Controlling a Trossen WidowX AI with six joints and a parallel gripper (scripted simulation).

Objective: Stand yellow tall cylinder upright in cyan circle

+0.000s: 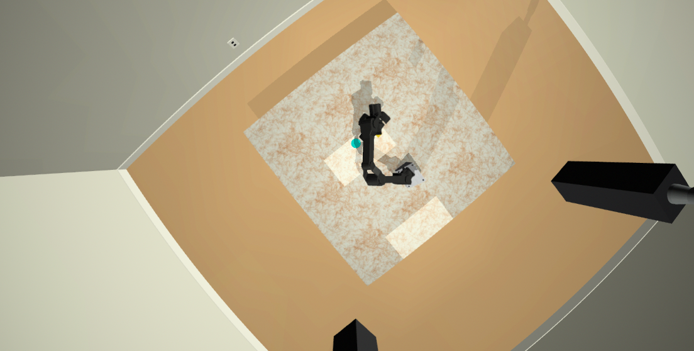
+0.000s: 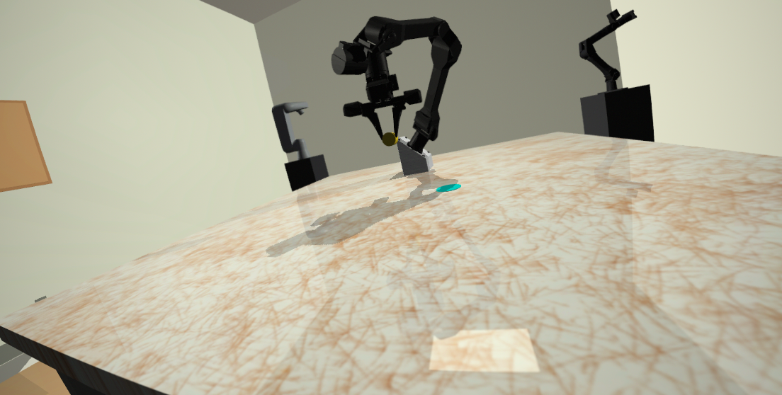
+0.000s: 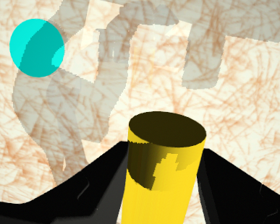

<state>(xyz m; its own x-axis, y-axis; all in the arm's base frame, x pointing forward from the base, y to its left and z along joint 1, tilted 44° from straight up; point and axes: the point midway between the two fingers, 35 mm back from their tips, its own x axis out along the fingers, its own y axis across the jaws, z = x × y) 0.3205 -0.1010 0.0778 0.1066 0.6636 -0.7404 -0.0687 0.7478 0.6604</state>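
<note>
My gripper tip is now 20 mm past the yellow tall cylinder. The rest, counted from my gripper tip: cyan circle 10 mm ahead, 120 mm to the left, 140 mm below.
</note>
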